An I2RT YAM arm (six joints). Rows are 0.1 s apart.
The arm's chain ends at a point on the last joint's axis. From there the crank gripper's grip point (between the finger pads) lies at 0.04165 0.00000 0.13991 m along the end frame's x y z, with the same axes.
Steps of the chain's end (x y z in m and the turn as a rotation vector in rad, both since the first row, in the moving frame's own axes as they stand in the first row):
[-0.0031, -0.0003, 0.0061, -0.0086, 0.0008, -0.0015]
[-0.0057, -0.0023, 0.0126, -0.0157, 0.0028, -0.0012]
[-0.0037, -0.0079, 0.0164, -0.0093, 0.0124, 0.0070]
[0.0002, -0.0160, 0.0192, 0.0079, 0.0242, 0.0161]
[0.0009, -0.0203, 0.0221, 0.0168, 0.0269, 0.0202]
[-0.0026, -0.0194, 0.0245, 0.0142, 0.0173, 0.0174]
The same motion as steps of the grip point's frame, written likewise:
[-0.0030, 0.0008, 0.0061, -0.0086, 0.0008, -0.0015]
[-0.0053, -0.0002, 0.0125, -0.0157, 0.0028, -0.0012]
[-0.0020, -0.0063, 0.0159, -0.0093, 0.0124, 0.0070]
[0.0036, -0.0164, 0.0181, 0.0079, 0.0242, 0.0161]
[0.0047, -0.0218, 0.0209, 0.0168, 0.0269, 0.0202]
[-0.0002, -0.0206, 0.0237, 0.0142, 0.0173, 0.0174]

